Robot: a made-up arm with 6 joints.
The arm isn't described. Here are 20 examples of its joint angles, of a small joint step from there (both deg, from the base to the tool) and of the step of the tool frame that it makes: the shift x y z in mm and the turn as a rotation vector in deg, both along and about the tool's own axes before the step.
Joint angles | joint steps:
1: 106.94 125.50 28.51 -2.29 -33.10 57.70 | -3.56 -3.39 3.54 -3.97 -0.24 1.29
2: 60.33 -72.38 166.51 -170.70 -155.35 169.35 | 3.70 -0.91 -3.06 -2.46 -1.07 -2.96
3: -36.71 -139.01 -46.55 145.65 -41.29 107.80 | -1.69 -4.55 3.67 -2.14 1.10 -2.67
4: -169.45 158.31 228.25 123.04 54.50 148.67 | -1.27 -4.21 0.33 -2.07 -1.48 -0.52
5: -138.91 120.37 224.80 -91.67 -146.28 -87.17 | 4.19 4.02 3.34 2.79 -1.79 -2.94
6: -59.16 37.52 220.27 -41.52 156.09 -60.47 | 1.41 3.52 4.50 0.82 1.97 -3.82
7: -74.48 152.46 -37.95 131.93 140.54 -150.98 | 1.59 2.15 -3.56 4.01 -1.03 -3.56
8: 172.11 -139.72 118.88 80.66 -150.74 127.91 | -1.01 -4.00 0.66 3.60 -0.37 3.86
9: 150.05 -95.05 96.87 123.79 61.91 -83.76 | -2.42 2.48 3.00 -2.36 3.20 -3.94
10: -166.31 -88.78 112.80 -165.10 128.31 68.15 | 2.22 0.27 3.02 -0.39 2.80 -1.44
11: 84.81 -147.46 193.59 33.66 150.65 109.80 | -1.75 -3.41 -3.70 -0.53 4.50 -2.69
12: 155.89 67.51 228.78 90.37 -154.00 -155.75 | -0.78 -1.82 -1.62 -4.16 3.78 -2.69
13: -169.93 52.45 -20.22 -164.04 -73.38 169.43 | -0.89 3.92 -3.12 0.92 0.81 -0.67
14: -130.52 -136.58 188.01 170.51 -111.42 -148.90 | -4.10 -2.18 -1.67 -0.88 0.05 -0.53
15: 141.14 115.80 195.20 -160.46 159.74 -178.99 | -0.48 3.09 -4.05 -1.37 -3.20 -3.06
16: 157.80 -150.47 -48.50 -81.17 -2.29 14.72 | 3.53 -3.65 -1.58 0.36 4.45 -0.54
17: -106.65 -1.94 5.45 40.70 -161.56 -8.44 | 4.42 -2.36 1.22 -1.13 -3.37 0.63
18: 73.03 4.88 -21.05 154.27 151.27 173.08 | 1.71 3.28 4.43 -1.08 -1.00 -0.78
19: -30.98 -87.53 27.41 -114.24 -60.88 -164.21 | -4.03 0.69 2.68 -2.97 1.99 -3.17
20: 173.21 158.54 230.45 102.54 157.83 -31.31 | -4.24 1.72 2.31 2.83 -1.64 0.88
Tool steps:
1: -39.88 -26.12 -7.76 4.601 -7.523 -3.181
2: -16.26 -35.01 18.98 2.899 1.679 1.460
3: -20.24 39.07 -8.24 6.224 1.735 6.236
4: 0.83 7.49 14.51 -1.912 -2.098 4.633
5: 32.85 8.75 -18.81 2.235 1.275 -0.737
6: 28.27 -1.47 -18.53 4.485 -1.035 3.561
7: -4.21 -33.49 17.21 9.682 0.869 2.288
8: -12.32 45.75 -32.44 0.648 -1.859 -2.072
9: 23.12 19.83 7.00 3.684 -3.691 4.651
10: -6.99 11.94 30.15 3.802 0.987 -1.124
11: -25.50 1.96 2.29 1.151 0.505 -3.360
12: -4.03 -3.58 -15.79 -0.686 4.939 -0.070
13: -24.78 -3.50 -31.06 2.361 7.594 -0.878
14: -1.34 14.03 -21.24 -3.645 0.061 -2.112
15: 40.05 7.42 19.89 1.404 3.580 -1.734
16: -14.70 -14.25 4.58 3.618 -5.862 0.476
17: 7.72 -2.00 -32.60 -2.683 -2.222 -0.145
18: -22.18 16.64 -0.98 -0.449 -1.525 -1.300
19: 38.57 5.92 16.52 1.953 -0.460 -0.063
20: 6.03 -3.18 12.84 5.341 4.106 0.949
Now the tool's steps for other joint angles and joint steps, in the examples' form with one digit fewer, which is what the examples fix.
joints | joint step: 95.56 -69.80 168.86 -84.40 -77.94 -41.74 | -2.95 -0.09 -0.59 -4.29 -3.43 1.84
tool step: 45.0 -5.6 -9.0 -0.22 8.11 1.74
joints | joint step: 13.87 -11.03 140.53 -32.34 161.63 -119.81 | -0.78 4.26 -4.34 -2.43 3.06 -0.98
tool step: 17.2 82.6 -8.2 -2.16 0.72 -5.60
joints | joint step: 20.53 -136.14 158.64 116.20 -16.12 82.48 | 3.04 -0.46 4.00 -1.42 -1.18 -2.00
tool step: -3.0 14.9 -23.5 2.09 5.02 1.12
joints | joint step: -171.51 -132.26 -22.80 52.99 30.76 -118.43 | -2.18 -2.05 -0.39 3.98 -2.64 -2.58
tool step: -0.1 25.4 -23.4 -3.12 1.34 -1.99
